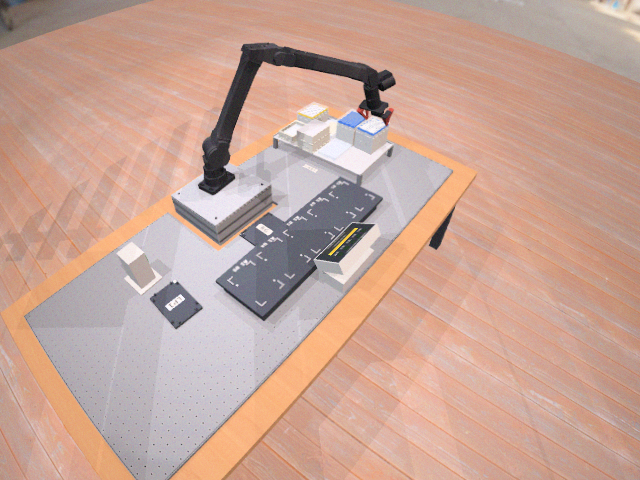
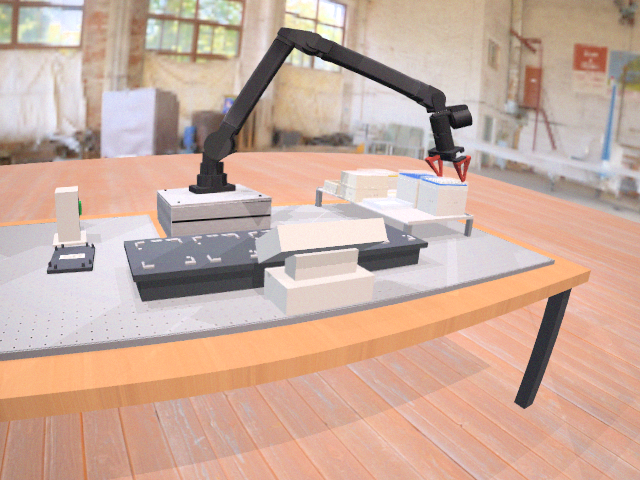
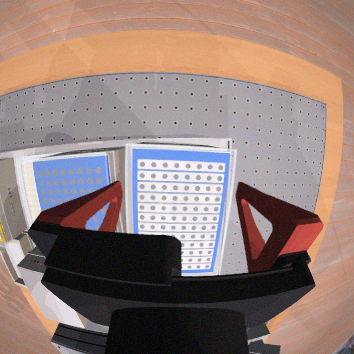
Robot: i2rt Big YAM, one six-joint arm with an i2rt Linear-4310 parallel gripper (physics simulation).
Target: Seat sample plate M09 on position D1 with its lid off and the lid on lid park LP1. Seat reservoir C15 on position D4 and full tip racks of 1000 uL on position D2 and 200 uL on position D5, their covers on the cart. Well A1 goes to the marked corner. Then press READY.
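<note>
My gripper (image 1: 376,119) (image 2: 451,178) (image 3: 178,187) is open, its red fingers above and on either side of a blue-edged tip rack (image 1: 371,138) (image 2: 442,200) (image 3: 177,202) filled with white tips. This rack stands on the white cart (image 1: 356,165) (image 2: 436,220). Beside it is a second rack with a blue top (image 1: 351,120) (image 3: 71,172) and grey holes. A yellow-edged rack (image 1: 312,110) and a pale stacked block (image 1: 313,135) (image 2: 364,184) stand farther along the cart. The dark deck (image 1: 302,242) (image 2: 178,263) shows white corner marks. Labels on the labware are unreadable.
A display unit (image 1: 347,242) (image 2: 330,235) stands at the deck's front edge. The dark lid park (image 1: 175,308) (image 2: 72,263) lies beside an upright pale block (image 1: 138,266) (image 2: 67,214) with a green button (image 2: 80,207). The arm's grey base box (image 1: 222,201) (image 2: 214,209) stands behind the deck.
</note>
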